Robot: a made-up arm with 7 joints.
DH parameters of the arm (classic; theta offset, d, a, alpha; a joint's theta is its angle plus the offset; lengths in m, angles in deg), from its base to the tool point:
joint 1: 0 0.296 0 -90
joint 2: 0 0 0 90
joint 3: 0 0.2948 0.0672 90
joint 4: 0 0 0.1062 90
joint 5: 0 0.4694 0 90
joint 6: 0 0 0.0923 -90
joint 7: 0 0.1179 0 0
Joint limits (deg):
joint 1: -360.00..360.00
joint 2: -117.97..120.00
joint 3: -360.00..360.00
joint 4: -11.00..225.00
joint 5: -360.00..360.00
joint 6: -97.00..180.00
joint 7: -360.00..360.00
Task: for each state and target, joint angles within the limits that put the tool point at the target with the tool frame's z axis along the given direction. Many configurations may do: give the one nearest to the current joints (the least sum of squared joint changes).
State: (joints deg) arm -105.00 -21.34 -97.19 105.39 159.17 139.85 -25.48
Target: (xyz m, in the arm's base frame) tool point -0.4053 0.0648 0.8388 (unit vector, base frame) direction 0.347 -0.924 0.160
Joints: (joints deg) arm -93.58 32.26 -134.52 78.18 156.02 150.72 -25.48
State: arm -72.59 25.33 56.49 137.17 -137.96 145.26 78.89
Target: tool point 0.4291 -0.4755 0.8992 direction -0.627 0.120 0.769
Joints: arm -58.37 33.51 31.06 138.99 -180.07 107.22 78.89
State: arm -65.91 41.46 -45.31 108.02 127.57 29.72 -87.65
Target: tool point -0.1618 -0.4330 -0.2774 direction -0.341 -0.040 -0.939
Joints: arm -55.08 92.11 -28.37 80.26 102.08 10.76 -87.65
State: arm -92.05 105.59 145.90 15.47 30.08 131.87 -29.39
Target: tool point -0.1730 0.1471 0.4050 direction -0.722 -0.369 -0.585
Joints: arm -71.72 119.94 179.83 -11.00 57.21 107.86 -29.39
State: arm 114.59 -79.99 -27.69 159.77 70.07 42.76 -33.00
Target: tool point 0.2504 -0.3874 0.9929 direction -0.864 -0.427 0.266
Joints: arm 128.97 -75.39 -5.40 115.65 77.19 81.97 -33.00
